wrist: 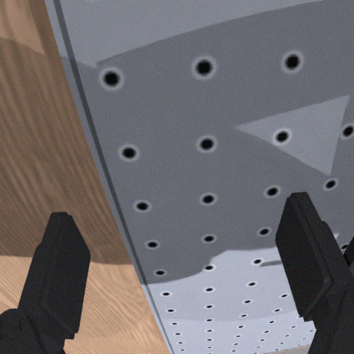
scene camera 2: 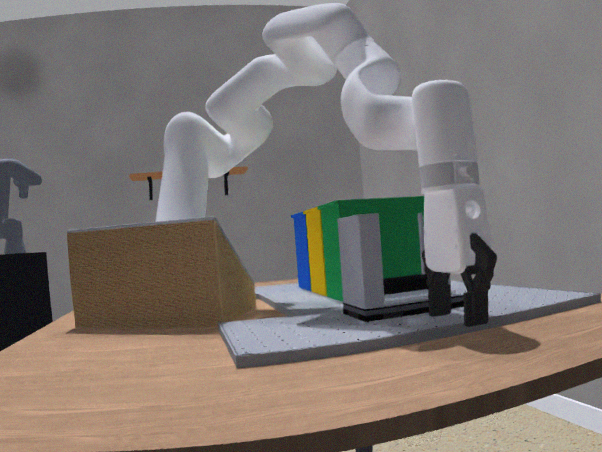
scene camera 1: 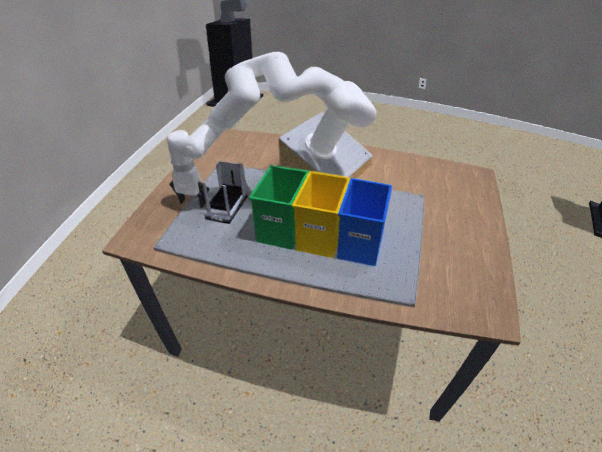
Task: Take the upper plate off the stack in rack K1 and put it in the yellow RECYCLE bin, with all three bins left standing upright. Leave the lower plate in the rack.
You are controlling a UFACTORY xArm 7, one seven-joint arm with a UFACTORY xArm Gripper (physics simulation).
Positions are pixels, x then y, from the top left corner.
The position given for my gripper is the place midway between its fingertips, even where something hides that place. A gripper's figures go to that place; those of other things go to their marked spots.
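Blue bin [scene camera 1: 363,211], 125 cm from the lens. My gripper [scene camera 1: 192,203], 145 cm from the lens.
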